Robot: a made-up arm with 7 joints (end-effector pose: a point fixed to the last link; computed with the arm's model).
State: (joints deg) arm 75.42 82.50 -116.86 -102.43 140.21 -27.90 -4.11
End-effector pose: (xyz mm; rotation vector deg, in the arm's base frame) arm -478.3 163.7 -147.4 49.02 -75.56 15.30
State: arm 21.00 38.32 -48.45 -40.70 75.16 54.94 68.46
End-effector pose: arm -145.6 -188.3 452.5 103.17 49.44 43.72
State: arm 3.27 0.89 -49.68 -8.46 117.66 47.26 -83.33
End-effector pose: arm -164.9 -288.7 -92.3 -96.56 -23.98 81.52
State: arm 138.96 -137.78 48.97 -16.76 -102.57 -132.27 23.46
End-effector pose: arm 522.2 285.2 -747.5 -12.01 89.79 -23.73
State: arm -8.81 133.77 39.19 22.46 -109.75 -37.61 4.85
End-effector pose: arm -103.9 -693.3 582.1 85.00 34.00 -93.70
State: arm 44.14 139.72 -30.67 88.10 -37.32 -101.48 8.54
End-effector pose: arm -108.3 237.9 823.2 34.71 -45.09 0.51
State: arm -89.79 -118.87 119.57 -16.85 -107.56 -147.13 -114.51
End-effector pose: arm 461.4 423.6 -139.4 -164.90 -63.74 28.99
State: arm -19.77 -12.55 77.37 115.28 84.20 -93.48 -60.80
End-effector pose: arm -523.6 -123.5 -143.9 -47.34 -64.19 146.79
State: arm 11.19 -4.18 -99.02 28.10 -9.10 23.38 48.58
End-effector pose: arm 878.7 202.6 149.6 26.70 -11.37 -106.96
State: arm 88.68 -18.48 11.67 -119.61 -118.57 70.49 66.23
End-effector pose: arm 140.6 208.6 -174.3 -12.62 106.98 -121.13
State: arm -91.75 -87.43 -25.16 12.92 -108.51 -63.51 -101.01
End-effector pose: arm -42.4 -225.2 -365.9 35.62 -6.39 13.76
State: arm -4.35 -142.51 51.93 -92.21 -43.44 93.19 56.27
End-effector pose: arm 113.9 55.7 -428.5 25.99 36.97 -146.42
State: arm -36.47 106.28 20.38 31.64 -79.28 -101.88 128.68
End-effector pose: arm -411.4 407.3 828.5 42.06 -145.64 -13.50
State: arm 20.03 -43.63 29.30 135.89 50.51 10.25 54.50
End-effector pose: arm -602.4 -427.4 -532.7 -137.09 12.97 2.82
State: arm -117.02 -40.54 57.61 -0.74 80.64 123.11 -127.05
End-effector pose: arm 75.2 -137.3 304.7 -35.66 31.10 168.06
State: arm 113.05 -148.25 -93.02 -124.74 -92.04 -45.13 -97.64
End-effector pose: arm -208.8 -81.4 -193.7 10.87 -54.38 8.95
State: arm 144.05 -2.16 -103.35 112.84 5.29 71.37 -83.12
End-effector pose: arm -580.8 -263.8 -376.2 163.15 -45.11 27.71
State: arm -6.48 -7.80 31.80 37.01 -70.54 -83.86 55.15
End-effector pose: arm -441.1 928.7 -565.4 -22.09 -93.71 37.88
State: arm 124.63 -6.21 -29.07 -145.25 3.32 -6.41 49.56
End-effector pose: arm 595.6 -416.3 -166.4 -123.04 -121.04 10.07
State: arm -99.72 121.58 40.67 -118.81 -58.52 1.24 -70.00
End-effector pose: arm -509.6 107.5 -328.4 61.16 -71.34 35.72
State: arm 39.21 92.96 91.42 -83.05 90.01 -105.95 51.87
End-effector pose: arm -424.5 312.6 -349.2 -32.50 -16.55 45.97
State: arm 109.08 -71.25 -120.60 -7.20 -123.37 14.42 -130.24
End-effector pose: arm -23.4 536.4 510.1 -0.85 74.50 -27.86
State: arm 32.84 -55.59 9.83 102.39 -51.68 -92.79 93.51
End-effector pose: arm -34.8 -791.1 -587.8 -97.06 -4.98 139.97
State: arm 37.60 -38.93 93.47 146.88 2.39 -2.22 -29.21
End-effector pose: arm 508.8 -324.4 -104.7 61.08 127.54 -29.42
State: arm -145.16 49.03 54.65 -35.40 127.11 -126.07 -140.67
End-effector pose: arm -6.9 64.8 335.3 6.62 -138.84 -97.49
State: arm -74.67 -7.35 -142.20 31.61 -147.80 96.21 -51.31
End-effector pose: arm -842.9 100.7 212.7 -19.55 68.73 49.71
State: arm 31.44 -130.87 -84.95 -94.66 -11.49 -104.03 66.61
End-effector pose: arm -1.8 -34.5 -869.6 -28.96 99.32 -106.12
